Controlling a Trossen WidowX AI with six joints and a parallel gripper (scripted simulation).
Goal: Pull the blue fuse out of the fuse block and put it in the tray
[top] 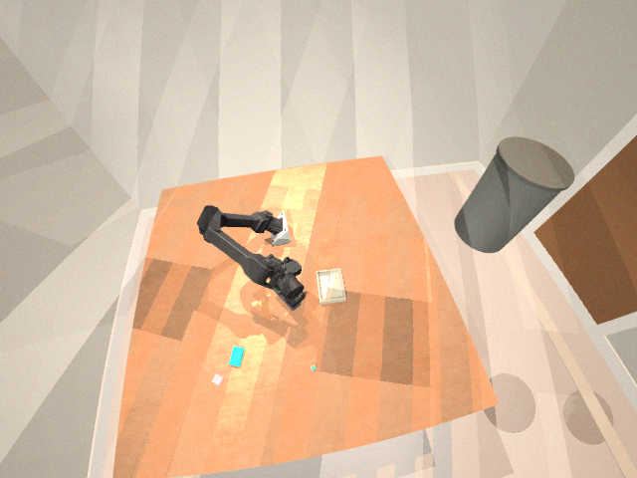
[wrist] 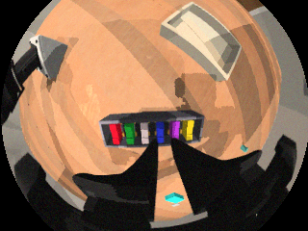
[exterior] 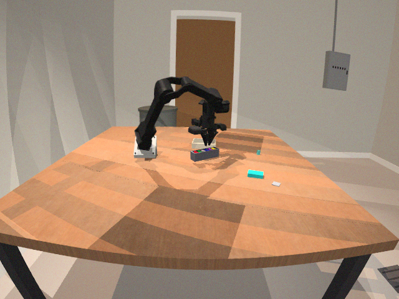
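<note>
The blue fuse is 3 cm below my gripper tip. From my gripper tip the other things lie so: pale tray 2 cm behind, 18 cm to the left, 6 cm below; then small teal cube 27 cm ahead, 7 cm to the left, 5 cm below; then grey tile 27 cm ahead, 27 cm to the right, 6 cm below.
</note>
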